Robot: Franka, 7 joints.
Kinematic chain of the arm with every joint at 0, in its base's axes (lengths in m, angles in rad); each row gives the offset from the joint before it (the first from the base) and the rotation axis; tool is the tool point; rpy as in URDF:
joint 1: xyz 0 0 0.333 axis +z
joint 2: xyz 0 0 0 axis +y
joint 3: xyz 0 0 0.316 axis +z
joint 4: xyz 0.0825 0 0 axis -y
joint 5: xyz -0.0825 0 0.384 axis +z
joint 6: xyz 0 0 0 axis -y
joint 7: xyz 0.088 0 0 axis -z
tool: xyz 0 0 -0.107 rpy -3.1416 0 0
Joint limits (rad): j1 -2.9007..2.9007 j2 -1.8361..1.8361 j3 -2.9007..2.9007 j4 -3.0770..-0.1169 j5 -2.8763..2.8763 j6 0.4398..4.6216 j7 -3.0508..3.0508
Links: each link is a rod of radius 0.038 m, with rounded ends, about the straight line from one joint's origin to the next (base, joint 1, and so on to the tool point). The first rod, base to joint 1, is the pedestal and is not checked.
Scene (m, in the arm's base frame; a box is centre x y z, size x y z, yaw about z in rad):
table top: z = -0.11
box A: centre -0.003 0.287 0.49 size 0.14 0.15 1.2 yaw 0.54
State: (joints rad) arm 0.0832 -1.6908 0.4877 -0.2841 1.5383 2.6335 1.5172
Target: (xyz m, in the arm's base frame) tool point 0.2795 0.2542 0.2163
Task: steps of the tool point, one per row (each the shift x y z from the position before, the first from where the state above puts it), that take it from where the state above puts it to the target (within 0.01 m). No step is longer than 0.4 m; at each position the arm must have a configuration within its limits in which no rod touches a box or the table.
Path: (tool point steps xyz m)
1: 0.0927 0.0758 0.3354
2: 0.2354 0.0140 0.2598
3: 0.3088 -0.0624 0.1207
4: 0.2902 -0.1245 -0.0406
5: 0.2202 0.0689 -0.1032
6: 0.1404 0.1040 -0.1707
7: 0.0382 0.1071 -0.2044
8: -0.0615 0.0760 -0.1985
9: -0.1340 0.0185 -0.1565

